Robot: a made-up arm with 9 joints. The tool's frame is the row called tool.
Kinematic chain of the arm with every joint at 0, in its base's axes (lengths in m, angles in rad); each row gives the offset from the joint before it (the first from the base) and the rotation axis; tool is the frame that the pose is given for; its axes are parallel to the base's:
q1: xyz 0 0 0.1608 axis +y
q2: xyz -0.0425 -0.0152 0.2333 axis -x
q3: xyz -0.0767 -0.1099 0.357 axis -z
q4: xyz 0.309 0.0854 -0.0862 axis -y
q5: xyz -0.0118 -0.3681 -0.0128 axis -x
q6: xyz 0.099 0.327 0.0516 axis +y
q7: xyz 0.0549 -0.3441 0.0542 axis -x
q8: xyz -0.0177 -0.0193 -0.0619 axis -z
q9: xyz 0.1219 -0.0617 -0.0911 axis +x
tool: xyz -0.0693 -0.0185 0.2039
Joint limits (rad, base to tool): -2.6..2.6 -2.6..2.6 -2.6..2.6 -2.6..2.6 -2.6..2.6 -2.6..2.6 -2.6..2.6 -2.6..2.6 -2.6..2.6
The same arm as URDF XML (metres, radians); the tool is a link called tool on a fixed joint. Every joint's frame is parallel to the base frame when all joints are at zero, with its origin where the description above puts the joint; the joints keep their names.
<robot name="arm">
  <joint name="q1" type="revolute">
    <parent link="base"/>
    <child link="link1"/>
    <origin xyz="0.0000 0.0000 0.1608"/>
    <axis xyz="0 1 0"/>
    <limit lower="-2.6000" upper="2.6000"/>
  </joint>
  <joint name="q2" type="revolute">
    <parent link="link1"/>
    <child link="link2"/>
    <origin xyz="-0.0425 -0.0152 0.2333"/>
    <axis xyz="-1 0 0"/>
    <limit lower="-2.6000" upper="2.6000"/>
  </joint>
  <joint name="q3" type="revolute">
    <parent link="link2"/>
    <child link="link3"/>
    <origin xyz="-0.0767 -0.1099 0.3570"/>
    <axis xyz="0 0 -1"/>
    <limit lower="-2.6000" upper="2.6000"/>
  </joint>
  <joint name="q4" type="revolute">
    <parent link="link3"/>
    <child link="link4"/>
    <origin xyz="0.3090 0.0854 -0.0862"/>
    <axis xyz="0 -1 0"/>
    <limit lower="-2.6000" upper="2.6000"/>
  </joint>
  <joint name="q5" type="revolute">
    <parent link="link4"/>
    <child link="link5"/>
    <origin xyz="-0.0118 -0.3681 -0.0128"/>
    <axis xyz="-1 0 0"/>
    <limit lower="-2.6000" upper="2.6000"/>
  </joint>
  <joint name="q6" type="revolute">
    <parent link="link5"/>
    <child link="link6"/>
    <origin xyz="0.0990 0.3270 0.0516"/>
    <axis xyz="0 1 0"/>
    <limit lower="-2.6000" upper="2.6000"/>
  </joint>
  <joint name="q7" type="revolute">
    <parent link="link6"/>
    <child link="link7"/>
    <origin xyz="0.0549 -0.3441 0.0542"/>
    <axis xyz="-1 0 0"/>
    <limit lower="-2.6000" upper="2.6000"/>
  </joint>
  <joint name="q8" type="revolute">
    <parent link="link7"/>
    <child link="link8"/>
    <origin xyz="-0.0177 -0.0193 -0.0619"/>
    <axis xyz="0 0 -1"/>
    <limit lower="-2.6000" upper="2.6000"/>
  </joint>
  <joint name="q9" type="revolute">
    <parent link="link8"/>
    <child link="link9"/>
    <origin xyz="0.1219 -0.0617 -0.0911"/>
    <axis xyz="1 0 0"/>
    <limit lower="-2.6000" upper="2.6000"/>
  </joint>
  <joint name="tool_fixed" type="fixed">
    <parent link="link9"/>
    <child link="tool"/>
    <origin xyz="-0.0693 -0.0185 0.2039"/>
  </joint>
  <link name="base"/>
  <link name="link1"/>
  <link name="link2"/>
  <link name="link3"/>
  <link name="link4"/>
  <link name="link5"/>
  <link name="link6"/>
  <link name="link7"/>
  <link name="link8"/>
  <link name="link9"/>
  <link name="tool"/>
</robot>

